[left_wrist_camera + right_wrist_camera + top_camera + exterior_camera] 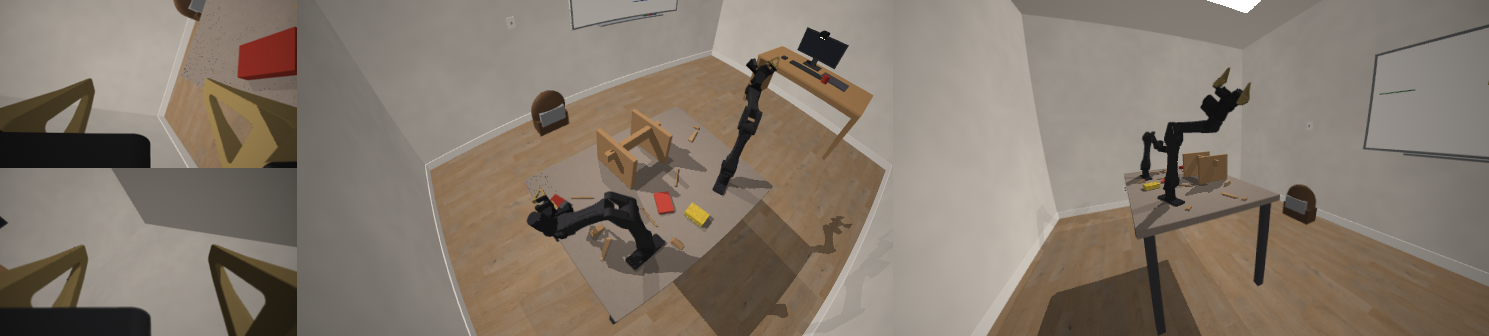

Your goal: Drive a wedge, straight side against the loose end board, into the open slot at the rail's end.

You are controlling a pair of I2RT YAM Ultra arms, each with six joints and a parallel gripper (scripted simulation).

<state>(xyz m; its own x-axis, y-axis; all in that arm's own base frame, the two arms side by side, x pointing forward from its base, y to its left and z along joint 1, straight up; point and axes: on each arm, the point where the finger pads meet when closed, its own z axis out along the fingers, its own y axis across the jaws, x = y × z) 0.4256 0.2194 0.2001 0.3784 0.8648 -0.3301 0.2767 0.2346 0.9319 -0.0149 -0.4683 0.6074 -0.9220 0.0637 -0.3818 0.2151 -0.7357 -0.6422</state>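
Now: the rail 340 mm ahead of my right hand, 760 mm to the left of it and 450 mm below it. Round my right hand: red block (360 mm ahead, 1260 mm to the left, 600 mm below).
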